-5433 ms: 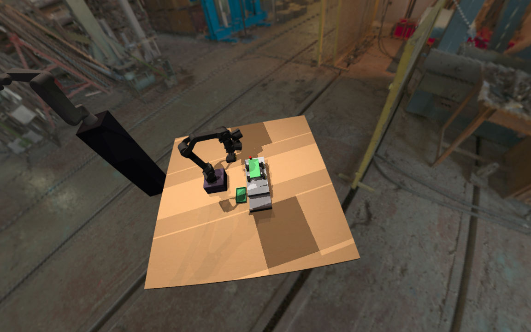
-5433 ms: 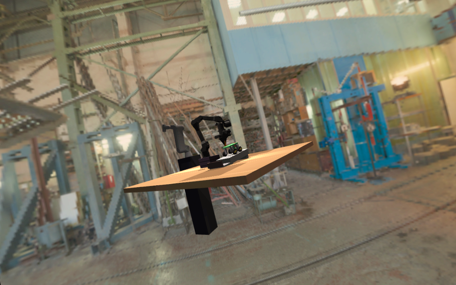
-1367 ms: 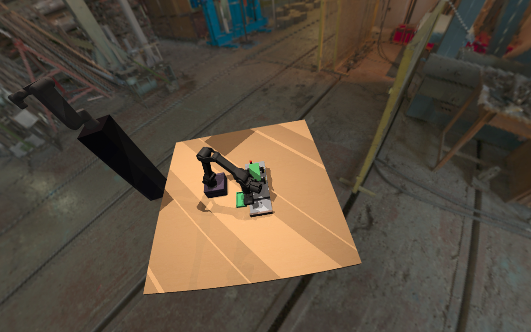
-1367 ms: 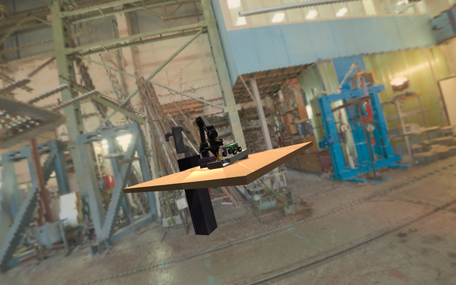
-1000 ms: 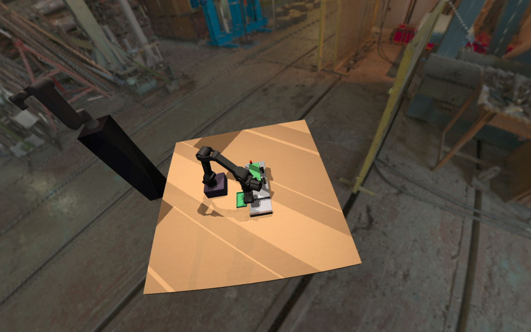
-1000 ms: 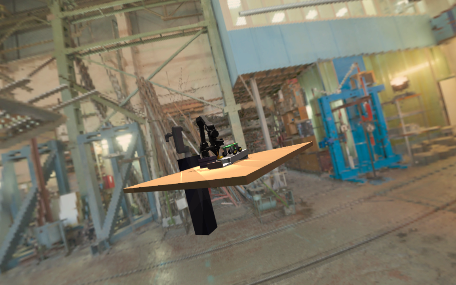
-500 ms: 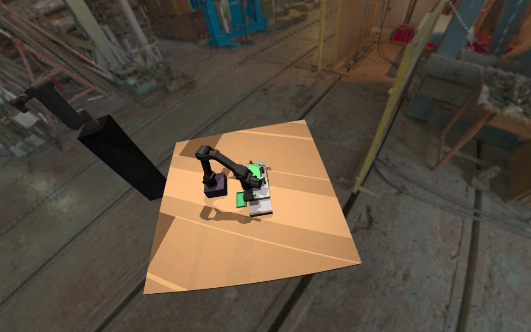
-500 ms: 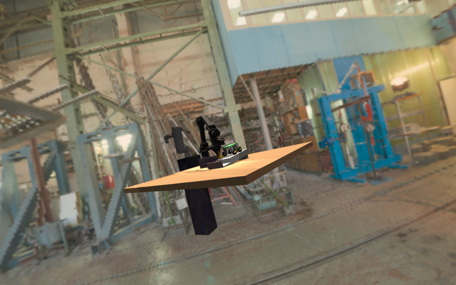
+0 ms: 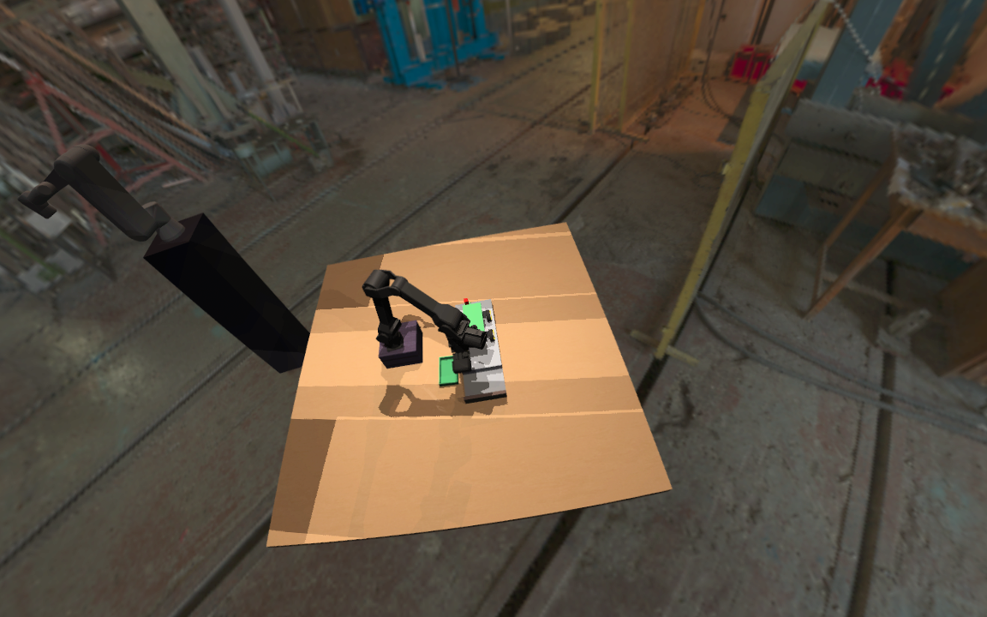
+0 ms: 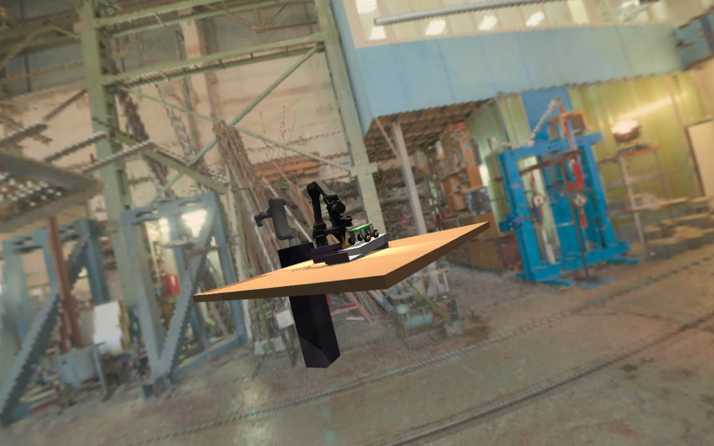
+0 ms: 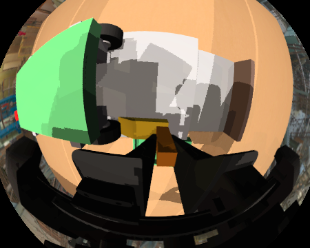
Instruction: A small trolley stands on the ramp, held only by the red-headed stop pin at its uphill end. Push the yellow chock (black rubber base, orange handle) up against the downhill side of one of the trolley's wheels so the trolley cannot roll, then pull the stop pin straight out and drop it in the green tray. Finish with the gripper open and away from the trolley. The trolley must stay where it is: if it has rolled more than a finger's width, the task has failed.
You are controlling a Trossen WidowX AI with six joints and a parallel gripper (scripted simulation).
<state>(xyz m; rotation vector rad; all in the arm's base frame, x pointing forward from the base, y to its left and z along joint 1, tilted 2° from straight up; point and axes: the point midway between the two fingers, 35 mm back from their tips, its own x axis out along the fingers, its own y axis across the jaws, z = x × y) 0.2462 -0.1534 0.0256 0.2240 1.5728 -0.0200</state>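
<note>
My gripper tip is 20 mm to the right of the yellow chock and 10 mm above it. Also, from my gripper tip: red-headed stop pin (70 mm ahead, 210 mm to the left, 40 mm above); then brown end stop (30 mm ahead, 150 mm to the right, 60 mm below); then trolley (70 mm ahead, 110 mm to the left, 20 mm above).
</note>
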